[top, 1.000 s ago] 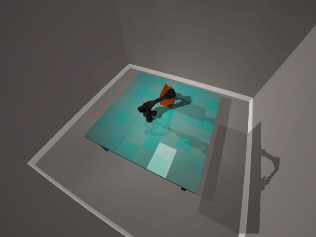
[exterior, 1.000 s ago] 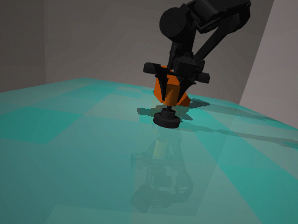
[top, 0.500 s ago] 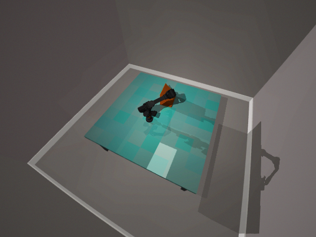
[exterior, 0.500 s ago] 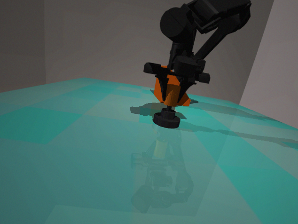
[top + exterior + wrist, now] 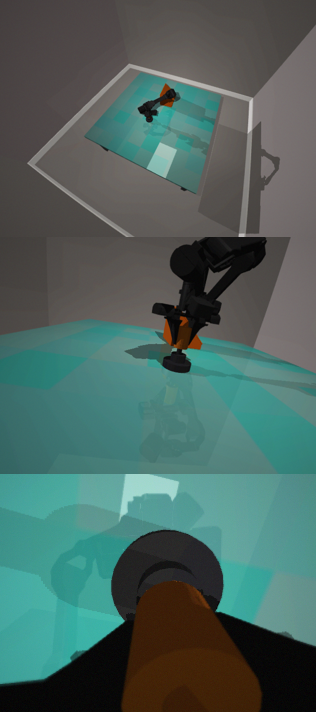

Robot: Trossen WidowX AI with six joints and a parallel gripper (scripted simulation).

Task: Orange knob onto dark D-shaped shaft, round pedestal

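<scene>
Right now my gripper tip is 2 cm below the orange knob. Also, from my gripper tip: pedestal: 4 cm below.
</scene>
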